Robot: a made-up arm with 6 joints.
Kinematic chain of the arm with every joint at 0, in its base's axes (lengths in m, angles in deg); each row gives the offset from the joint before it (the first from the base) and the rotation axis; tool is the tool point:
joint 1: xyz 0 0 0.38 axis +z
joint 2: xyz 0 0 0 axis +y
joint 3: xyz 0 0 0.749 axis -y
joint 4: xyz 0 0 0 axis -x
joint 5: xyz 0.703 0 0 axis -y
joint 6: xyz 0 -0.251 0 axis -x
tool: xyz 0 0 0
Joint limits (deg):
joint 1: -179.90..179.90
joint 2: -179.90..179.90
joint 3: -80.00..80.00
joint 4: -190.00..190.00
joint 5: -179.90..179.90
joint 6: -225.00..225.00
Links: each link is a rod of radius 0.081 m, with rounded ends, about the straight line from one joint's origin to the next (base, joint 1, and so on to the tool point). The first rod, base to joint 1, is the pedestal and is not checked.
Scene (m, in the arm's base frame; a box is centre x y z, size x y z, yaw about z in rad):
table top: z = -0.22
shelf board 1: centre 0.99 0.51 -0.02 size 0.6 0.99 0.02 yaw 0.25
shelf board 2: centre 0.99 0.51 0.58 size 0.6 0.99 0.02 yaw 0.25
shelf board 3: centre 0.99 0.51 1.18 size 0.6 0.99 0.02 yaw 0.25
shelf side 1: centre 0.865 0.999 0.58 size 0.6 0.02 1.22 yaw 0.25
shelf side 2: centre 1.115 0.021 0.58 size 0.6 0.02 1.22 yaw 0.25
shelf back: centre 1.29 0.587 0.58 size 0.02 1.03 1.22 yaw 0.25
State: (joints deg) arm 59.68 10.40 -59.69 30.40 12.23 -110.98
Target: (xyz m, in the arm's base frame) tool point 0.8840 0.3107 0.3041
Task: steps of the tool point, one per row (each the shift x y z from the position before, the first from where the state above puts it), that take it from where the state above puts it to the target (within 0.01 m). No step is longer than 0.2 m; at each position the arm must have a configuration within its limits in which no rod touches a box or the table.
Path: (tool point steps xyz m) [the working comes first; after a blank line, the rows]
Joints at the target: 31.84 44.94 -24.51 36.26 12.23 -110.98
Straight joint move there: clear.

1: 0.1398 0.0466 -0.0379
2: 0.1551 -0.0007 -0.0659
3: 0.1528 -0.0524 -0.0912

